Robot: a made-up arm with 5 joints. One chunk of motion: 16 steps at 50 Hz.
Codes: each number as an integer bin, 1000 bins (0 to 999) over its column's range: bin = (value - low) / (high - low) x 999, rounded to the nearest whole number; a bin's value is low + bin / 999 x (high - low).
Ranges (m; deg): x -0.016..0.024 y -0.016..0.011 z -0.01..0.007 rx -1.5..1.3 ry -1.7..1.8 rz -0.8..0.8
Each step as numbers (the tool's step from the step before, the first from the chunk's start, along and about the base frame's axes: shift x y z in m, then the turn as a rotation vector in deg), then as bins.
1 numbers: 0.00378 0.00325 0.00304 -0.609 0.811 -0.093
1 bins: 494 712 766 318 717 441
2 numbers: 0.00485 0.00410 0.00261 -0.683 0.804 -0.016
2 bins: 521 744 741 291 715 490
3 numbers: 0.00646 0.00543 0.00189 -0.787 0.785 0.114
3 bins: 561 793 699 254 709 571
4 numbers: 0.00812 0.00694 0.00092 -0.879 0.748 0.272
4 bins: 602 849 642 222 699 669
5 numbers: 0.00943 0.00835 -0.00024 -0.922 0.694 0.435
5 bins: 635 901 574 206 683 771
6 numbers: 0.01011 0.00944 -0.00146 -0.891 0.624 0.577
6 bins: 652 941 502 217 663 860
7 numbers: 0.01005 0.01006 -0.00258 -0.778 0.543 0.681
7 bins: 651 964 436 258 640 925
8 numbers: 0.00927 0.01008 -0.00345 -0.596 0.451 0.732
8 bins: 631 965 385 323 614 957
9 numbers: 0.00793 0.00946 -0.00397 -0.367 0.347 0.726
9 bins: 598 942 354 404 584 953
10 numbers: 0.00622 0.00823 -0.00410 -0.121 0.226 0.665
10 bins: 555 897 347 492 550 915
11 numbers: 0.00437 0.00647 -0.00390 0.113 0.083 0.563
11 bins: 509 831 358 575 509 851
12 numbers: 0.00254 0.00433 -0.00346 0.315 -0.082 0.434
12 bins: 463 752 384 648 462 770
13 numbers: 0.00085 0.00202 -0.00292 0.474 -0.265 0.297
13 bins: 421 667 416 704 410 685
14 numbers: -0.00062 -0.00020 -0.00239 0.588 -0.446 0.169
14 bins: 384 585 447 745 358 605
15 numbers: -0.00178 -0.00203 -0.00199 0.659 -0.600 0.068
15 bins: 355 517 471 770 314 542
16 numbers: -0.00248 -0.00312 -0.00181 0.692 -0.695 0.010
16 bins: 338 477 481 782 287 506
